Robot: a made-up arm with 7 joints. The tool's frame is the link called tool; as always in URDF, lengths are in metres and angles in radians. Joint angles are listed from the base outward.
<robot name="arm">
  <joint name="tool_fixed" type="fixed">
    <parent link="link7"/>
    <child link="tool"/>
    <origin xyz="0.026 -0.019 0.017" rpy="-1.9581 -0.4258 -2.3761"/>
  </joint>
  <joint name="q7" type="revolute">
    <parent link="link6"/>
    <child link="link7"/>
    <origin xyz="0.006 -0.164 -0.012" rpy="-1.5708 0 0"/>
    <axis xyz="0 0 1"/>
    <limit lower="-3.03" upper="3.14"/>
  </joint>
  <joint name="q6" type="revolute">
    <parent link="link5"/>
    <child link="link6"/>
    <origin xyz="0.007 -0.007 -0.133" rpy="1.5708 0 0"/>
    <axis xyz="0 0 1"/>
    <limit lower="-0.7" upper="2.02"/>
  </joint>
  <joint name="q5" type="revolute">
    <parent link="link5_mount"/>
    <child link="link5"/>
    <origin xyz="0.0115 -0.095 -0.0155" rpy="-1.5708 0 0"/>
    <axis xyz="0 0 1"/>
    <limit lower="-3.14" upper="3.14"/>
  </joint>
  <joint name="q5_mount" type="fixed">
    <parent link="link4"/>
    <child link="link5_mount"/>
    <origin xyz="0.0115 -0.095 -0.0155" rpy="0 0 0"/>
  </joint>
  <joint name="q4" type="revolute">
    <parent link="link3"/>
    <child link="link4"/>
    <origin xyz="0.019 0.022 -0.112" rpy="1.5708 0 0"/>
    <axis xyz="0 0 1"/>
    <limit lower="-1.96" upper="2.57"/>
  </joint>
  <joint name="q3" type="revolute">
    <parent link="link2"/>
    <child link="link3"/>
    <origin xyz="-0.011 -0.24 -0.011" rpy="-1.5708 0 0"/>
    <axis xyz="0 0 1"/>
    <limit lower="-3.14" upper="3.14"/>
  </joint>
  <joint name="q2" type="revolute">
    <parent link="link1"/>
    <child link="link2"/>
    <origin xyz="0.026 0.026 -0.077" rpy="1.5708 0 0"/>
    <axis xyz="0 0 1"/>
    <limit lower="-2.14" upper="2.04"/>
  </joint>
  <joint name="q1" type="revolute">
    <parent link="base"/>
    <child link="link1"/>
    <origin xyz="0.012 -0.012 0.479" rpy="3.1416 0 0"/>
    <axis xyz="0 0 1"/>
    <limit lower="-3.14" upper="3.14"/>
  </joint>
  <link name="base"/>
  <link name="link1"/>
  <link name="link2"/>
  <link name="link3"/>
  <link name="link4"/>
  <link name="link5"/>
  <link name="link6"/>
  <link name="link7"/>
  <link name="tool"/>
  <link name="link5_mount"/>
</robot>
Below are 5 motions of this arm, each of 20 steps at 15 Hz.
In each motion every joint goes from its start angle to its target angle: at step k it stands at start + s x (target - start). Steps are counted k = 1, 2, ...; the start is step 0. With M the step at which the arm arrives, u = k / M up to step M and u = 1 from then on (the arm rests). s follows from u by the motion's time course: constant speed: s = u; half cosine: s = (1 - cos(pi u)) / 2; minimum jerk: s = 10 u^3 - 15 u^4 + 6 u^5.
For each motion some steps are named. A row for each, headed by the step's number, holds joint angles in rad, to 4 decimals.
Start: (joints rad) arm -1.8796 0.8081 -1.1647 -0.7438 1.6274 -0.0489 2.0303
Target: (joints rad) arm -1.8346 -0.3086 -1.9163 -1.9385 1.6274 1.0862 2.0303
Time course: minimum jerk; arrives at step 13
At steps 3, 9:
3: -1.8758 0.7140 -1.2280 -0.8445 1.6274 0.0468 2.0303
9: -1.8424 -0.1150 -1.7860 -1.7313 1.6274 0.8894 2.0303

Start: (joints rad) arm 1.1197 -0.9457 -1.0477 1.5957 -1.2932 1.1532 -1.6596
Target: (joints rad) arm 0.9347 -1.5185 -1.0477 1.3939 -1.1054 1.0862 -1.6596
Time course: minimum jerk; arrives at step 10
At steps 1, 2, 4, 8, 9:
1: 1.1181 -0.9506 -1.0477 1.5940 -1.2916 1.1526 -1.6596
2: 1.1090 -0.9789 -1.0477 1.5840 -1.2823 1.1493 -1.6596
4: 1.0610 -1.1275 -1.0477 1.5316 -1.2336 1.1319 -1.6596
8: 0.9454 -1.4853 -1.0477 1.4056 -1.1163 1.0901 -1.6596
9: 0.9363 -1.5136 -1.0477 1.3956 -1.1070 1.0868 -1.6596

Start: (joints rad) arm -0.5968 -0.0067 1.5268 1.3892 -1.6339 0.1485 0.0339
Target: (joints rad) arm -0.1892 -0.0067 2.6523 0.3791 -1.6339 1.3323 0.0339
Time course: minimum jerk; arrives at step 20
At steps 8, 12, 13, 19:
8: -0.4674 -0.0067 1.8841 1.0686 -1.6339 0.5243 0.0339
12: -0.3186 -0.0067 2.2950 0.6997 -1.6339 0.9565 0.0339
13: -0.2851 -0.0067 2.3876 0.6166 -1.6339 1.0539 0.0339
19: -0.1897 -0.0067 2.6510 0.3803 -1.6339 1.3309 0.0339

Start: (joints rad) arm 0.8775 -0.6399 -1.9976 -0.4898 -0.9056 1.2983 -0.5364
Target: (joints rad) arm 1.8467 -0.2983 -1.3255 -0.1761 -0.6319 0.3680 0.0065
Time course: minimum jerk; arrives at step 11
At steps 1, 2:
1: 0.8838 -0.6377 -1.9932 -0.4878 -0.9038 1.2922 -0.5329
2: 0.9210 -0.6246 -1.9674 -0.4757 -0.8933 1.2565 -0.5120

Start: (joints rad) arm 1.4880 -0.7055 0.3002 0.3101 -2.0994 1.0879 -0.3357
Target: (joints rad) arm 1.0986 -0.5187 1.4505 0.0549 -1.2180 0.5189 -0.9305
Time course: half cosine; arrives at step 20
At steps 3, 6, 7, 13, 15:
3: 1.4668 -0.6953 0.3629 0.2962 -2.0514 1.0569 -0.3681
6: 1.4077 -0.6670 0.5373 0.2575 -1.9177 0.9706 -0.4583
7: 1.3817 -0.6545 0.6142 0.2404 -1.8588 0.9326 -0.4981
13: 1.2049 -0.5697 1.1365 0.1246 -1.4586 0.6742 -0.7681
15: 1.1556 -0.5461 1.2820 0.0923 -1.3471 0.6022 -0.8434

